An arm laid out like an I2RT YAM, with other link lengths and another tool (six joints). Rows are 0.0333 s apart.
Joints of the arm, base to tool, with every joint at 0 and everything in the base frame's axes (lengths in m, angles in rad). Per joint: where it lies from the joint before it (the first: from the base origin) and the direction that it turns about. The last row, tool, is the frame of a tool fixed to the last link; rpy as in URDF.
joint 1: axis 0 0 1 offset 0 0 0.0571
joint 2: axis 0 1 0 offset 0.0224 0.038 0.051
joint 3: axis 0 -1 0 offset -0.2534 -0.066 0
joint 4: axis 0 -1 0 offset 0.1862 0.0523 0.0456
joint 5: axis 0 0 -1 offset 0.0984 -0.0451 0.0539
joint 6: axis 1 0 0 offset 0.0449 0 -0.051
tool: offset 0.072 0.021 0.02 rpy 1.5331 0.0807 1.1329
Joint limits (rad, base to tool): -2.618..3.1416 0..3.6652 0..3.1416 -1.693..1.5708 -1.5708..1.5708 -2.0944..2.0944
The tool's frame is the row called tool.
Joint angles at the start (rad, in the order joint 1, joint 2, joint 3, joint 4, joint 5, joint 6):
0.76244 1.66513 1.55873 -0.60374 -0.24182 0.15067
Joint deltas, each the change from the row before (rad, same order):
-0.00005 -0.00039 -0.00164 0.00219 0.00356 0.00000
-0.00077 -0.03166 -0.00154 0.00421 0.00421 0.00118
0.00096 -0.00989 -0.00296 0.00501 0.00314 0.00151
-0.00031 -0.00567 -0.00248 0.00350 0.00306 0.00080
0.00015 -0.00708 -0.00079 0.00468 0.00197 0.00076
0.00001 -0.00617 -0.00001 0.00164 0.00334 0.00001
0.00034 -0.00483 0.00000 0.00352 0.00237 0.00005
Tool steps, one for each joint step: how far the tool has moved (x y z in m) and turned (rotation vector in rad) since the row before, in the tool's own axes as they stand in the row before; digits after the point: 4 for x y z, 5 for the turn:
-0.0004 0.0000 0.0003 -0.00111 -0.00353 0.00031
-0.0027 0.0061 -0.0114 -0.03326 -0.00271 0.00848
-0.0005 0.0019 -0.0032 -0.01129 -0.00165 0.00326
-0.0008 0.0010 -0.0016 -0.00635 -0.00287 0.00237
-0.0006 0.0020 -0.0025 -0.01052 -0.00115 0.00292
-0.0007 0.0015 -0.0021 -0.00781 -0.00282 0.00173
-0.0004 0.0016 -0.0018 -0.00829 -0.00156 0.00168

